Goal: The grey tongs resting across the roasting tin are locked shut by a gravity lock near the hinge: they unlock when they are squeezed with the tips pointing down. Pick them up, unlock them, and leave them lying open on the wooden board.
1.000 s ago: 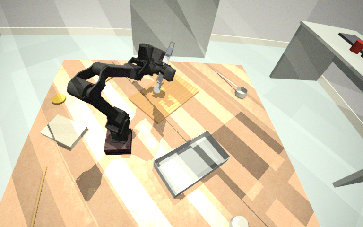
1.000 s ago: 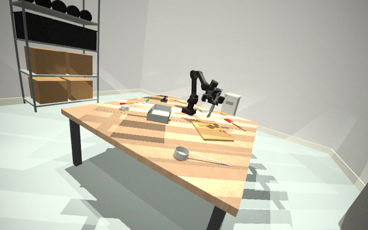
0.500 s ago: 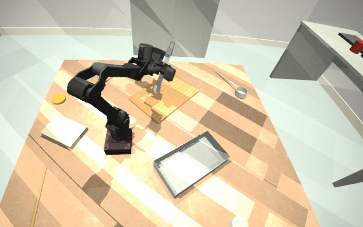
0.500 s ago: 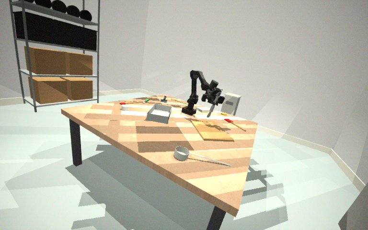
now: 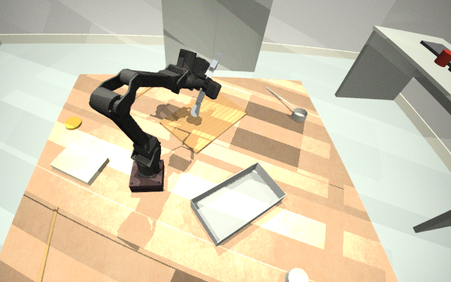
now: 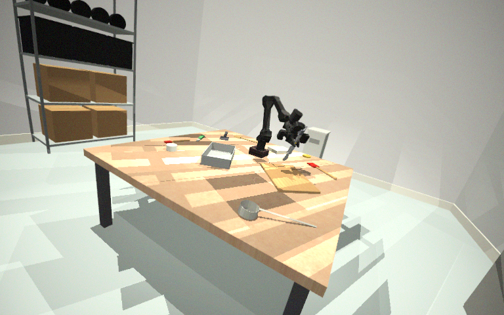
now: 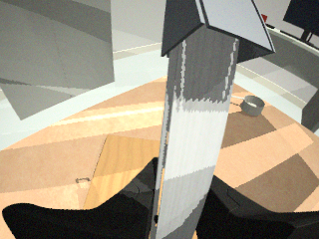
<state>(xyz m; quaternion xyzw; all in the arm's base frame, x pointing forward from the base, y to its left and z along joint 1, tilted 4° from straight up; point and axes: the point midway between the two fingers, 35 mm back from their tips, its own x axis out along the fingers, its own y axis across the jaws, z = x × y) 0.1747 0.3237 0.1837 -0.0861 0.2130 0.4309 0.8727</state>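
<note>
The wooden board is 190 mm below my gripper tip, 20 mm to the right of it and 10 mm behind it. From my gripper tip the other things lie so: red spatula (380 mm behind, 190 mm below, 50 mm to the left); then roasting tin (430 mm to the right, 170 mm below, 150 mm ahead); then white block (470 mm behind, 340 mm to the right, 190 mm below).
</note>
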